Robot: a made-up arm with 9 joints. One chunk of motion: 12 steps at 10 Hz.
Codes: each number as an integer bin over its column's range. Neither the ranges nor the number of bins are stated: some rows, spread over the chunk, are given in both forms.
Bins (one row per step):
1: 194 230 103 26 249 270
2: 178 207 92 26 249 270
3: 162 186 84 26 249 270
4: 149 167 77 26 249 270
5: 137 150 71 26 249 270
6: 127 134 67 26 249 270
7: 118 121 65 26 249 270
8: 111 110 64 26 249 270
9: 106 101 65 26 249 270
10: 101 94 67 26 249 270
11: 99 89 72 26 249 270
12: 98 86 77 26 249 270
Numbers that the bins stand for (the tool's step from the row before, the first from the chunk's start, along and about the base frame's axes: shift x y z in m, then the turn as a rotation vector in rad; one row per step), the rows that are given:
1: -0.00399 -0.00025 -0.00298 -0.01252 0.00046 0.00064
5: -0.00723 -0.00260 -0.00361 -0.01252 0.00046 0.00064
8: -0.00870 -0.00377 -0.00375 -0.01252 0.00046 0.00064
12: -0.00944 -0.00448 -0.00349 -0.01252 0.00046 0.00064
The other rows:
2: -0.00490 -0.00092 -0.00320 -0.01252 0.00046 0.00064
3: -0.00581 -0.00154 -0.00336 -0.01252 0.00046 0.00064
4: -0.00654 -0.00210 -0.00349 -0.01252 0.00046 0.00064
6: -0.00779 -0.00307 -0.00369 -0.01252 0.00046 0.00064
7: -0.00830 -0.00345 -0.00373 -0.01252 0.00046 0.00064
9: -0.00898 -0.00404 -0.00373 -0.01252 0.00046 0.00064
10: -0.00927 -0.00424 -0.00369 -0.01252 0.00046 0.00064
11: -0.00938 -0.00439 -0.00359 -0.01252 0.00046 0.00064

